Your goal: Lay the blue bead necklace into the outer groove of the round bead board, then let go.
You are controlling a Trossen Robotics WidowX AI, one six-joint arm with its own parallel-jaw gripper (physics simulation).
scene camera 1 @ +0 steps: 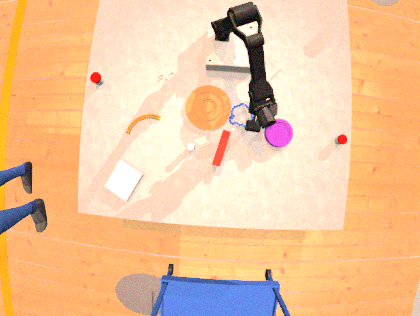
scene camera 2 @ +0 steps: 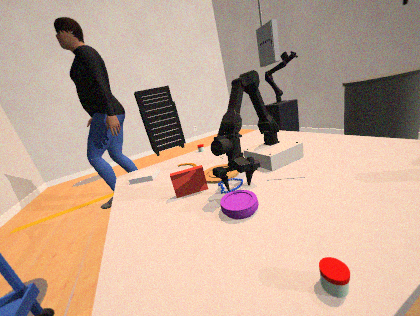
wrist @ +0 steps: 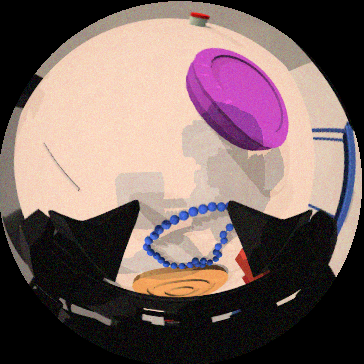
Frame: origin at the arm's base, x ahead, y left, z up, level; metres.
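Where they show: gripper, fingertip midpoint: (scene camera 1: 253, 115) (scene camera 2: 239, 188) (wrist: 184, 205); arm's base, link origin: (scene camera 1: 222, 34) (scene camera 2: 271, 143).
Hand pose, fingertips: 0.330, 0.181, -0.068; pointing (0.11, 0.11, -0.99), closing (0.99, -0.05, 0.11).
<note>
Things, the pixels of their top centre, and the offset from my fingertips, as dx, dy, dz.
- round orange bead board, top centre: (wrist: 181, 291) (scene camera 1: 208, 107) (scene camera 2: 219, 171) -0.009, -0.204, +0.007
- magenta round dish, top centre: (wrist: 255, 86) (scene camera 2: 238, 199) (scene camera 1: 279, 132) +0.066, +0.115, +0.033
- red block, top centre: (scene camera 1: 221, 148) (scene camera 2: 186, 170) +0.167, -0.129, +0.102
- white box, top centre: (scene camera 1: 122, 180) (scene camera 2: 144, 173) +0.358, -0.542, +0.027
- orange curved piece, top centre: (scene camera 1: 142, 118) +0.071, -0.493, +0.005
The blue bead necklace (scene camera 1: 242, 104) (scene camera 2: 233, 189) (wrist: 183, 215) lies on the table as an irregular loop. Its bunched side is close to the edge of the round orange bead board (scene camera 1: 197, 107) (scene camera 2: 214, 175) (wrist: 150, 280), which lies flat with ring grooves. My gripper (scene camera 1: 260, 121) (scene camera 2: 238, 187) (wrist: 184, 205) is open and empty, low over the table at the necklace's side away from the board. In scene camera 1 it hides part of the loop; in the wrist view the right finger covers a stretch of beads. The board's far part is cut off in the wrist view.
A magenta round dish (scene camera 1: 278, 133) (scene camera 2: 239, 204) (wrist: 245, 95) stands close beside the gripper. A red block (scene camera 1: 221, 148) (scene camera 2: 189, 181) stands near the board and necklace. A white box (scene camera 1: 124, 180), an orange curved piece (scene camera 1: 142, 120) and red-lidded jars (scene camera 1: 95, 77) (scene camera 1: 342, 139) are farther away.
</note>
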